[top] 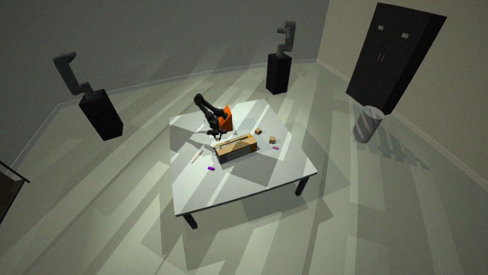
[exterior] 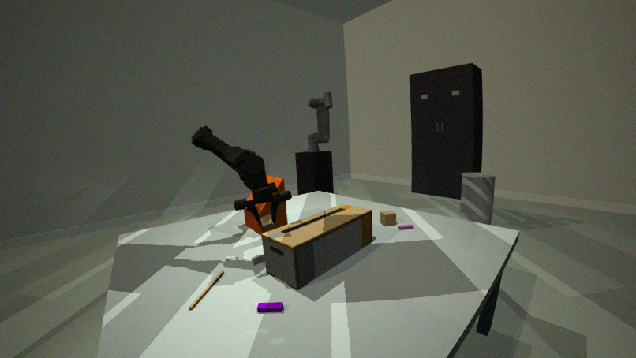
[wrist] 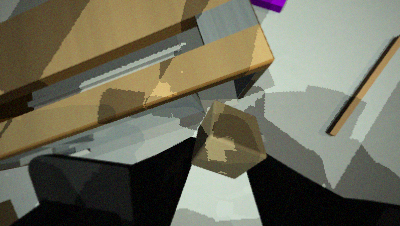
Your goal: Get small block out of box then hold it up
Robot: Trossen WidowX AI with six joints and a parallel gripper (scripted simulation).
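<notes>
My gripper tip is 1 cm short of the tan block, 1 cm to the left of it and 2 cm below it. Round my gripper tip: thin wooden stick 1 cm ahead, 23 cm to the right, 12 cm below; box 8 cm ahead, 13 cm to the left, 6 cm below; brown cube 14 cm ahead, 53 cm to the left, 10 cm below.
</notes>
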